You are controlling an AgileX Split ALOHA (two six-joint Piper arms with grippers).
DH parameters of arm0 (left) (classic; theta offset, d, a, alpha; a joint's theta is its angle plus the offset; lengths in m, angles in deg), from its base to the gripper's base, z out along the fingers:
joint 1: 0 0.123 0 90
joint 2: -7.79 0 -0.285 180
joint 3: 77.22 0 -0.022 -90
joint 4: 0 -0.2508 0 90
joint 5: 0 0 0.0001 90
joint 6: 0 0.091 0 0
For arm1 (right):
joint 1: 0 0.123 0 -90
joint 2: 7.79 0 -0.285 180
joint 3: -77.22 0 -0.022 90
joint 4: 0 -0.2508 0 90
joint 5: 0 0 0.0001 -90
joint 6: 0 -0.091 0 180
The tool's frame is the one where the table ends.
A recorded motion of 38 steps. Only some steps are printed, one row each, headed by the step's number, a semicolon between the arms.
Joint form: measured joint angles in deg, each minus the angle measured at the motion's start. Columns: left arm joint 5, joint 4, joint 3, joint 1, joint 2, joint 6; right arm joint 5, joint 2, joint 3, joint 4, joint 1, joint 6.
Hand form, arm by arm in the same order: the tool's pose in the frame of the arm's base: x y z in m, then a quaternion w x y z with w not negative. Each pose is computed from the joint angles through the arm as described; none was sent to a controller.
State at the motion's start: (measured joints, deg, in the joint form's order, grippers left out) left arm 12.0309 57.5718 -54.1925 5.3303 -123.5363 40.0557; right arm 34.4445 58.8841 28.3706 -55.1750 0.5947 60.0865
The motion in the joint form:
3: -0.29 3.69 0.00 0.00 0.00 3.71; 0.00 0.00 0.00 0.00 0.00 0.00
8: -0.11 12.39 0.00 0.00 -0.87 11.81; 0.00 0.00 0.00 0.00 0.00 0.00
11: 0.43 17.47 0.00 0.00 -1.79 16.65; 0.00 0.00 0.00 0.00 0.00 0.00
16: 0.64 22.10 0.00 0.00 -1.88 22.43; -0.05 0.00 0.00 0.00 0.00 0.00
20: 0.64 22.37 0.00 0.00 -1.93 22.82; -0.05 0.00 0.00 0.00 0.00 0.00
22: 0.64 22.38 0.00 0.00 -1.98 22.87; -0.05 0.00 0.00 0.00 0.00 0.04
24: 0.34 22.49 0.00 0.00 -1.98 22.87; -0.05 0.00 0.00 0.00 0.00 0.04
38: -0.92 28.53 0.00 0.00 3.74 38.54; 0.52 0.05 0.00 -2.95 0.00 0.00
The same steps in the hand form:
3: 0.3471 0.0160 0.0363 0.16259 -0.17459 0.96540 -0.10527; 0.1775 0.0442 0.2376 0.37399 -0.17264 0.89084 0.19163
8: 0.3481 0.0146 0.0321 0.16692 -0.17827 0.96293 -0.11455; 0.1775 0.0442 0.2376 0.37399 -0.17264 0.89084 0.19163
11: 0.3479 0.0133 0.0273 0.16529 -0.17943 0.96207 -0.12209; 0.1775 0.0442 0.2376 0.37399 -0.17264 0.89084 0.19163
16: 0.3491 0.0128 0.0274 0.17334 -0.16875 0.96224 -0.12480; 0.1775 0.0441 0.2376 0.37425 -0.17246 0.89084 0.19133
20: 0.3491 0.0127 0.0271 0.17353 -0.16777 0.96238 -0.12473; 0.1775 0.0441 0.2376 0.37425 -0.17246 0.89084 0.19133
22: 0.3491 0.0127 0.0268 0.17317 -0.16749 0.96251 -0.12464; 0.1775 0.0441 0.2376 0.37432 -0.17277 0.89077 0.19120
24: 0.3492 0.0132 0.0268 0.17400 -0.16895 0.96239 -0.12242; 0.1775 0.0441 0.2376 0.37432 -0.17277 0.89077 0.19120
38: 0.3589 0.0158 0.0627 0.24427 -0.08346 0.96112 -0.09808; 0.1779 0.0462 0.2393 0.37678 -0.15584 0.88830 0.21136

